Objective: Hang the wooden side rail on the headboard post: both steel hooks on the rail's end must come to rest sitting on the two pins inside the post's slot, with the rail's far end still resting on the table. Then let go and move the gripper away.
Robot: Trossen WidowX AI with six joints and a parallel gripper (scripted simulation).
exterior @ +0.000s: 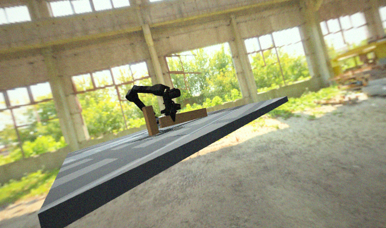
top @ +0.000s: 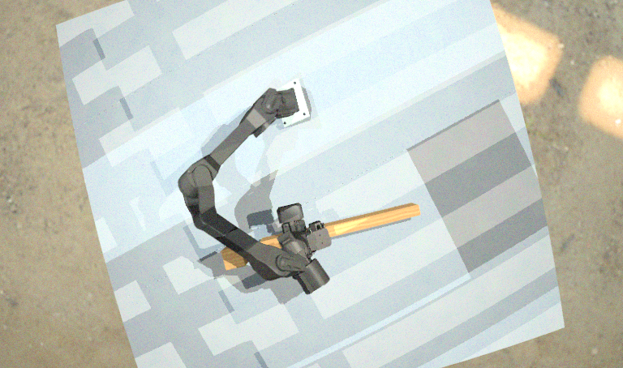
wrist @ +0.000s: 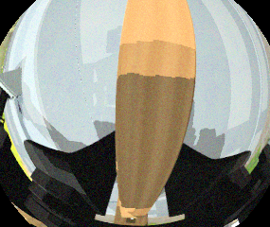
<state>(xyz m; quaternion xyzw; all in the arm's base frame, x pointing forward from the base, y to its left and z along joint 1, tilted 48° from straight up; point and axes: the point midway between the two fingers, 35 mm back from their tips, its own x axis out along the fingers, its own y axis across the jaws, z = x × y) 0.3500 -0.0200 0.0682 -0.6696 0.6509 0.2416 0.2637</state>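
Right now my gripper tip is 150 mm to the left of the headboard post and 40 mm below it.
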